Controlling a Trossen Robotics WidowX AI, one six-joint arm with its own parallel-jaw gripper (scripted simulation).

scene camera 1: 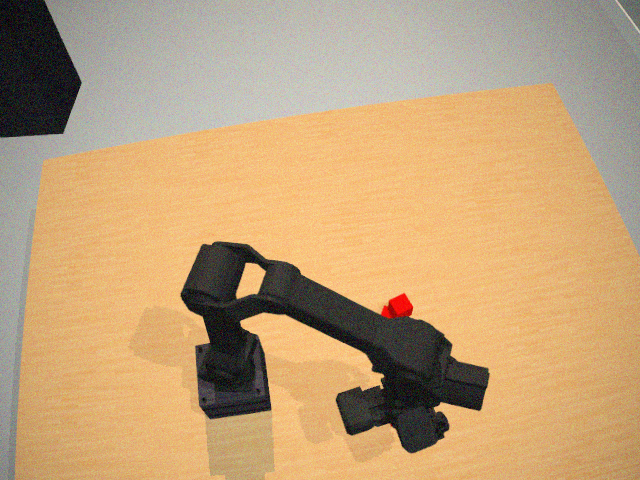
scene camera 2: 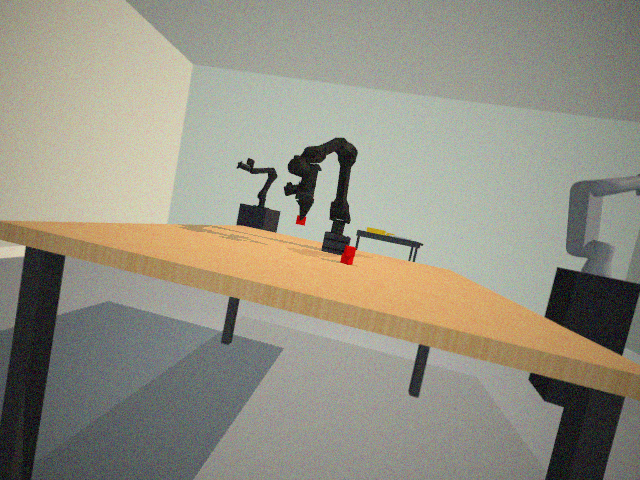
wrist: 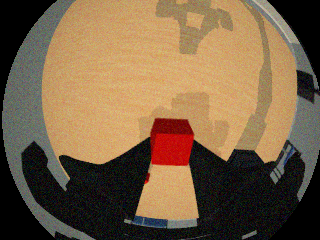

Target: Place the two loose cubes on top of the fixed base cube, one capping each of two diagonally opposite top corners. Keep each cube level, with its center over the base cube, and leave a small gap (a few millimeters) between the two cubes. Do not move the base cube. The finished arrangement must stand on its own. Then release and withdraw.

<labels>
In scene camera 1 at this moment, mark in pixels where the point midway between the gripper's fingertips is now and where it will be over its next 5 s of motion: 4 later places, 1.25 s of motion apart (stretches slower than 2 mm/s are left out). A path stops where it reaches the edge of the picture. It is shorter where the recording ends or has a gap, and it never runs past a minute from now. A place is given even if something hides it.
My gripper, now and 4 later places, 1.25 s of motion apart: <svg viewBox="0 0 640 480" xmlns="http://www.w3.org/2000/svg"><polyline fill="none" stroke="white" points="397,410 398,340 382,305 380,316 379,312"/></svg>
</labels>
